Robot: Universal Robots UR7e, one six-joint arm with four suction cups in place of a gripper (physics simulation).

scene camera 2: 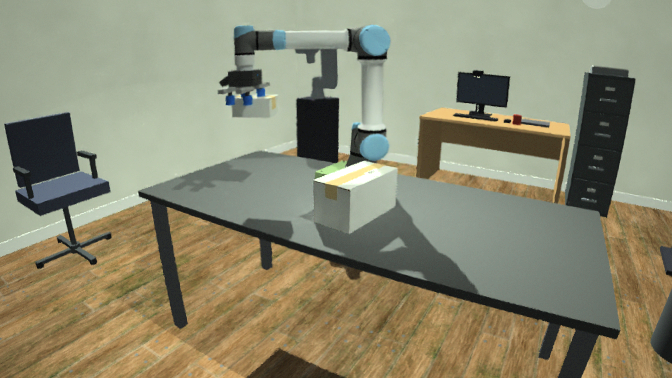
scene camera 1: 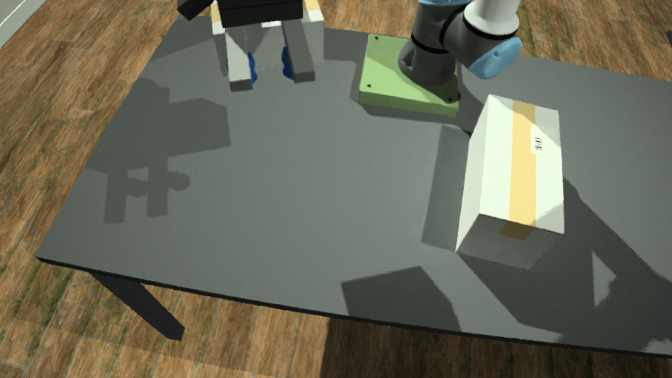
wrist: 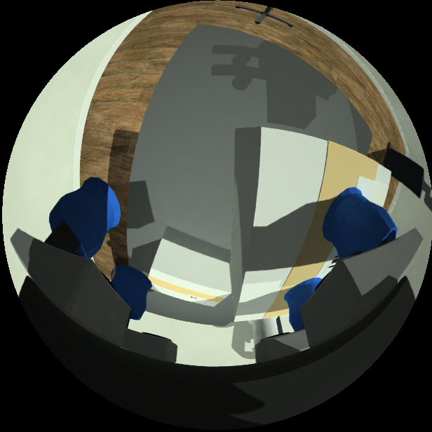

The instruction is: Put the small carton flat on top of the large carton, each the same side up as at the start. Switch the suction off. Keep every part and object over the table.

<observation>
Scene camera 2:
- large carton: 345, 200
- small carton: 263, 107
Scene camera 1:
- large carton: 512, 212
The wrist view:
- my suction head: 352, 223
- large carton: 180, 272
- small carton: 284, 182
</observation>
